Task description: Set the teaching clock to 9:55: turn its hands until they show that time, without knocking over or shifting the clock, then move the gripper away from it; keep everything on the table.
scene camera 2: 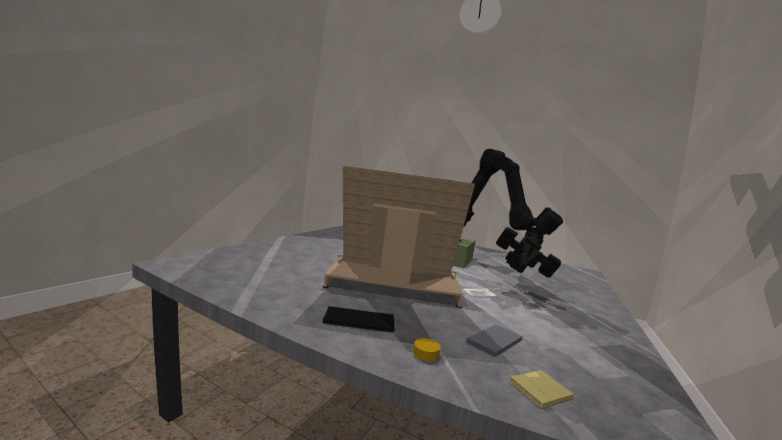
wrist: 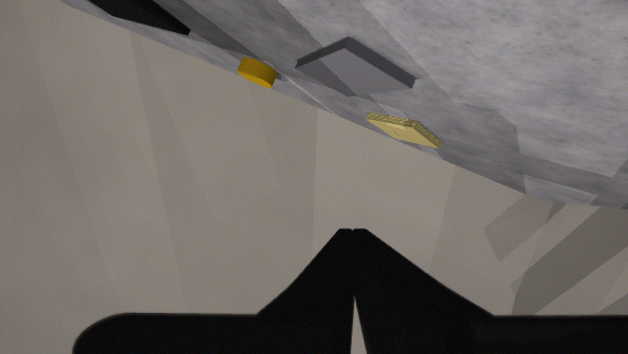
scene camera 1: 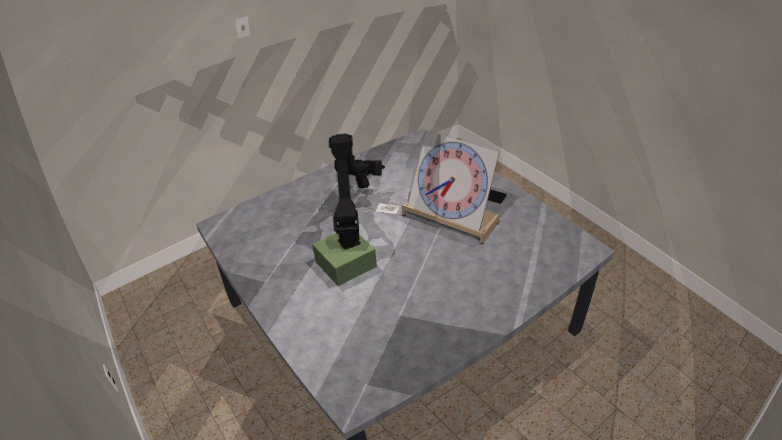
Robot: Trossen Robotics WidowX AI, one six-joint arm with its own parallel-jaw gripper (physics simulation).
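Where they show: gripper, fingertip midpoint: (scene camera 2: 522, 266) (wrist: 351, 242) (scene camera 1: 384, 167); arm's base, link origin: (scene camera 1: 349, 242).
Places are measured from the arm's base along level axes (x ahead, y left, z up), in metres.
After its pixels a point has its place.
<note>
The teaching clock (scene camera 1: 463, 166) @[y 0.001, x 0.502, z 0.154 m] (scene camera 2: 360, 218) @[y -0.082, x 0.520, z 0.103 m] stands upright on its wooden stand (scene camera 1: 448, 222) @[y -0.056, x 0.395, z -0.037 m] (scene camera 2: 401, 284) @[y 0.062, x 0.506, z -0.047 m]; scene camera 2 shows its back. Its long blue hand (scene camera 1: 434, 189) @[y 0.050, x 0.398, z 0.055 m] points between 7 and 8. Its short red hand (scene camera 1: 445, 189) @[y 0.017, x 0.428, z 0.063 m] points between 6 and 7. My gripper (scene camera 1: 383, 166) @[y 0.329, x 0.326, z 0.038 m] (scene camera 2: 526, 250) (wrist: 351, 242) @[y 0.329, x 0.326, z 0.038 m] is shut and empty. It is in the air to the left of the clock face in scene camera 1, apart from the clock and its hands. The clock does not show in the wrist view.
The arm stands on a green block (scene camera 1: 341, 265) @[y -0.101, x -0.079, z -0.001 m] (scene camera 2: 464, 252) @[y 0.076, x 0.046, z -0.026 m]. A white card (scene camera 1: 387, 208) @[y 0.213, x 0.269, z -0.086 m] (scene camera 2: 479, 292) @[y 0.213, x 0.271, z -0.086 m] lies left of the clock. Behind it lie a black slab (scene camera 1: 496, 195) @[y 0.035, x 0.711, z -0.079 m] (scene camera 2: 358, 319) @[y 0.070, x 0.699, z -0.079 m], an orange disc (scene camera 2: 426, 349) @[y 0.244, x 0.727, z -0.068 m] (wrist: 257, 72) @[y 0.241, x 0.685, z -0.073 m], a grey slab (scene camera 2: 494, 339) @[y 0.335, x 0.573, z -0.077 m] (wrist: 352, 70) @[y 0.334, x 0.532, z -0.077 m] and a yellow pad (scene camera 2: 541, 387) @[y 0.449, x 0.695, z -0.077 m] (wrist: 405, 131) @[y 0.445, x 0.667, z -0.077 m].
</note>
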